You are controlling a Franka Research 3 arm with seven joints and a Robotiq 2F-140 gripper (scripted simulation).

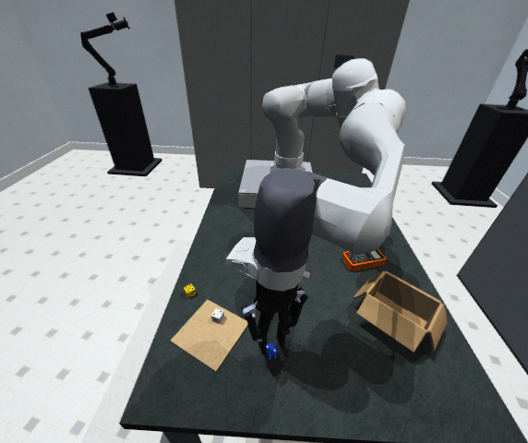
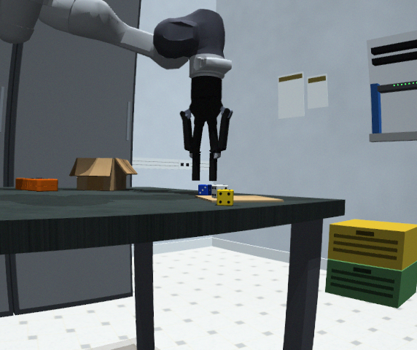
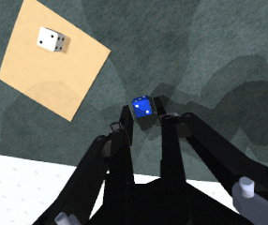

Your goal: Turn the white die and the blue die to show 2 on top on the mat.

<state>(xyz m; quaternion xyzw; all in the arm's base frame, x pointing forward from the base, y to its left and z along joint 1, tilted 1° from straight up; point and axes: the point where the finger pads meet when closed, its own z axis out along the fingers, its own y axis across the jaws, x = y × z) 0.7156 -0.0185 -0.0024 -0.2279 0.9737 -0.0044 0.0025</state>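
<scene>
My gripper is now 5 cm above the blue die. Round my hand: tan mat: 15 cm to the right, 6 cm below, 4 cm behind; yellow die: 24 cm to the right, 15 cm behind, 5 cm below; white die: 14 cm to the right, 7 cm behind, 5 cm below.
</scene>
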